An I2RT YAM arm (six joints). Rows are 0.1 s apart.
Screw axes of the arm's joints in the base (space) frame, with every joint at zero. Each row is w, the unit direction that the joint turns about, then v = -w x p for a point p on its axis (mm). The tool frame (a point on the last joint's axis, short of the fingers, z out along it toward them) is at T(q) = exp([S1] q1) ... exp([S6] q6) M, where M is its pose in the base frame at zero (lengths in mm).
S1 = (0, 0, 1, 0.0, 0.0, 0.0)
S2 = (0, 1, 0, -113.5, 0.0, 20.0)
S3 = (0, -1, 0, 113.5, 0.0, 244.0)
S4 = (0, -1, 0, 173.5, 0.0, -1.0)
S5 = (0, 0, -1, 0.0, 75.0, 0.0)
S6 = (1, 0, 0, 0.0, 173.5, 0.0)
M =
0 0 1 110.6
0 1 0 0.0
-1 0 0 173.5
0 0 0 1
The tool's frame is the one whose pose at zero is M.
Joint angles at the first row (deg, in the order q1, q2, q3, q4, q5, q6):
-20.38, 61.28, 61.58, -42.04, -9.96, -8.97
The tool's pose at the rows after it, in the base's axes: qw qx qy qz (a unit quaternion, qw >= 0); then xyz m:
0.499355, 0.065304, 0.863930, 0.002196, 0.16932, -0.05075, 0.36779
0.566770, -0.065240, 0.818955, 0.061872, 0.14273, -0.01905, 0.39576
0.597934, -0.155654, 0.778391, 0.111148, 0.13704, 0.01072, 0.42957
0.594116, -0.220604, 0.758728, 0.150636, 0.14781, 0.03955, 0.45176
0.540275, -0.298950, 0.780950, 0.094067, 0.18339, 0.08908, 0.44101
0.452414, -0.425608, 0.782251, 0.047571, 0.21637, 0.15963, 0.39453
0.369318, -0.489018, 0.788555, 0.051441, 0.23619, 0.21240, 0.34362
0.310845, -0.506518, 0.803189, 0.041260, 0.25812, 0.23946, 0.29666
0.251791, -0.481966, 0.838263, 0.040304, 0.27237, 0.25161, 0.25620
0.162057, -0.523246, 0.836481, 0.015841, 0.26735, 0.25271, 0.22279
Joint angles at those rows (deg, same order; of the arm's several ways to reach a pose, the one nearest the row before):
-19.31, 51.05, 61.87, -41.80, -13.15, -3.20
-12.95, 44.73, 63.83, -41.30, -22.15, -7.07
-1.13, 45.91, 70.50, -40.90, -22.13, -7.07
10.59, 51.18, 77.06, -41.15, -19.20, -7.11
24.97, 61.36, 81.21, -43.44, -5.37, -13.41
36.64, 73.56, 81.21, -43.55, 1.69, -21.32
42.15, 84.34, 81.21, -43.11, 1.67, -22.13
43.05, 93.21, 81.19, -41.47, 1.93, -22.06
42.92, 99.94, 81.19, -41.76, 1.93, -17.39
43.57, 104.09, 80.53, -47.79, 1.91, -20.80

